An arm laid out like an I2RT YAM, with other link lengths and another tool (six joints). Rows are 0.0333 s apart.
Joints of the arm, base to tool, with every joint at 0 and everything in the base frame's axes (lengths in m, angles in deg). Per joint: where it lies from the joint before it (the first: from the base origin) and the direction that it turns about. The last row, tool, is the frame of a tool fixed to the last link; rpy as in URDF.
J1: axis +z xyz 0 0 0.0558
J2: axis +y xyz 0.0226 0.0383 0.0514
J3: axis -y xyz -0.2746 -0.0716 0
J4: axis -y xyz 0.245 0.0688 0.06
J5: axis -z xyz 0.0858 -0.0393 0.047
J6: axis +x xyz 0.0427 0 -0.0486
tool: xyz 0.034 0.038 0.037 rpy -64.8 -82.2 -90
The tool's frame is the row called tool.
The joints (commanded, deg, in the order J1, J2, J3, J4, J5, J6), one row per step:
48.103, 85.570, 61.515, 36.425, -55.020, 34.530
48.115, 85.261, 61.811, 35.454, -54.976, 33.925
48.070, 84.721, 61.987, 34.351, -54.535, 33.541
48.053, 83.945, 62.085, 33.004, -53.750, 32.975
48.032, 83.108, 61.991, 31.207, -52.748, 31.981
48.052, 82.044, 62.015, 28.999, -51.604, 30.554
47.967, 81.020, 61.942, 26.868, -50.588, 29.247
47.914, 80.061, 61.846, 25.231, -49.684, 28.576
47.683, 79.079, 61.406, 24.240, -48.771, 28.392
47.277, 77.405, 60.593, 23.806, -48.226, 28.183
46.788, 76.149, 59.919, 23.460, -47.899, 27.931
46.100, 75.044, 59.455, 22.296, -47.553, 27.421
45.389, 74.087, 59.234, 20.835, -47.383, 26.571
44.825, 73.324, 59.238, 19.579, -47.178, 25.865
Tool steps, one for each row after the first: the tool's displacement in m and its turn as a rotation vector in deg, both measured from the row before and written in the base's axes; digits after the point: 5 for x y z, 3 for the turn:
-0.00088, -0.00044, 0.00162, -0.124, -0.332, -0.104
-0.00058, -0.00117, 0.00213, -0.139, -0.045, -0.522
-0.00110, -0.00166, 0.00253, -0.124, -0.117, -0.852
-0.00096, -0.00141, 0.00064, -0.459, -0.125, -1.115
-0.00197, -0.00192, 0.00163, -0.445, -0.506, -1.253
-0.00141, -0.00223, 0.00081, -0.565, -0.385, -1.210
-0.00137, -0.00231, 0.00137, -0.400, -0.057, -1.005
-0.00044, -0.00329, 0.00067, -0.237, 0.200, -1.152
-0.00288, -0.00703, 0.00303, 0.381, -0.448, -0.964
-0.00145, -0.00579, 0.00163, 0.224, -0.381, -0.834
0.00031, -0.00524, 0.00029, -0.311, -0.116, -1.073
0.00043, -0.00471, 0.00022, -0.456, -0.327, -0.943
0.00025, -0.00378, 0.00109, -0.301, -0.344, -0.816

